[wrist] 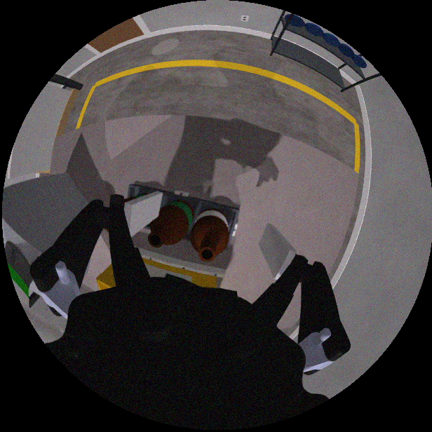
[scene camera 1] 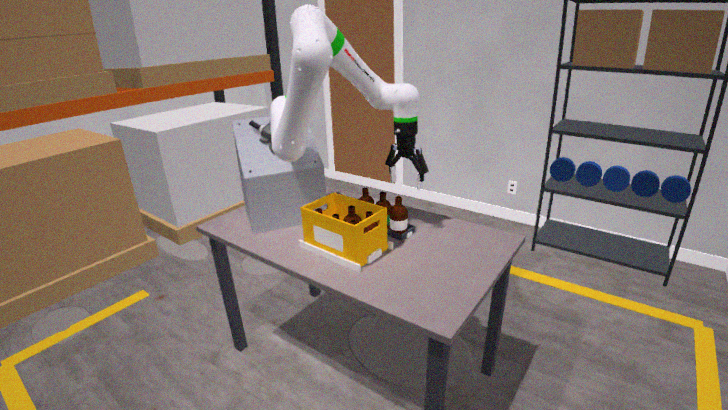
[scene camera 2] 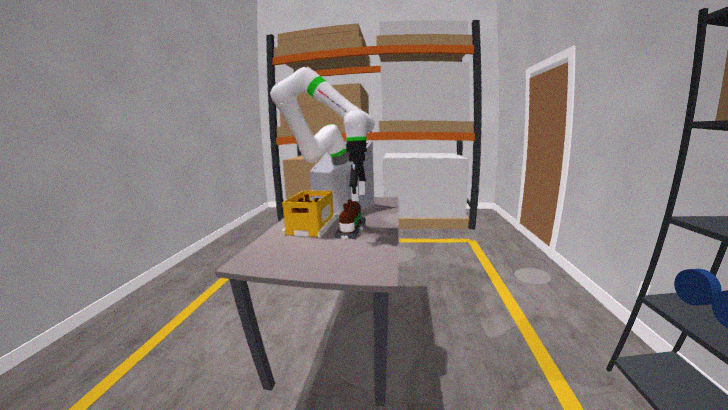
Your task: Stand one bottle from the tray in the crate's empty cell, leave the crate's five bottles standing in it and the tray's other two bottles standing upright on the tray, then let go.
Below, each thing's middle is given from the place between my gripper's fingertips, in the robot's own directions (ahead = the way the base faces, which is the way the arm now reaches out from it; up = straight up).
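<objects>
White-labelled bottle (wrist: 209, 235): 1 cm behind my hand, 6 cm to the right of it, 11 cm below it.
</objects>
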